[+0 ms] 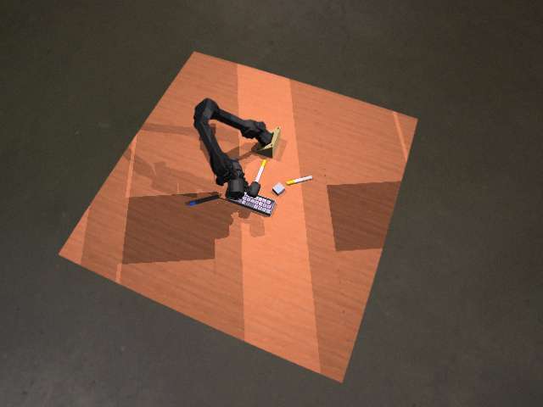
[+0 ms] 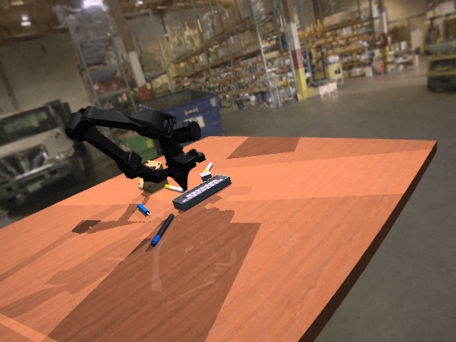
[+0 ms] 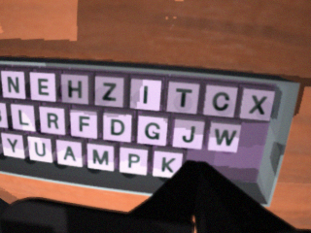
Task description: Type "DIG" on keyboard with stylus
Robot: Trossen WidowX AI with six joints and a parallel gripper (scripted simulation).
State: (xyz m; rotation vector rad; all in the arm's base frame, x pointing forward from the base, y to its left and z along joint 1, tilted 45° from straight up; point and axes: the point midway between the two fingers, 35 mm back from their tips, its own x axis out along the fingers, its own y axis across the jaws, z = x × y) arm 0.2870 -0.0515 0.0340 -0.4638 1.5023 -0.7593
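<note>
The D key lies 4 cm to the left of my gripper tip, 3 cm below it and 1 cm ahead of it. The rest, counted from my gripper tip: grey cube: 16 cm to the left, 7 cm behind, 3 cm below; blue stylus: 11 cm to the right, 10 cm behind, 4 cm below; black pen: 18 cm to the right, 7 cm ahead, 4 cm below.
</note>
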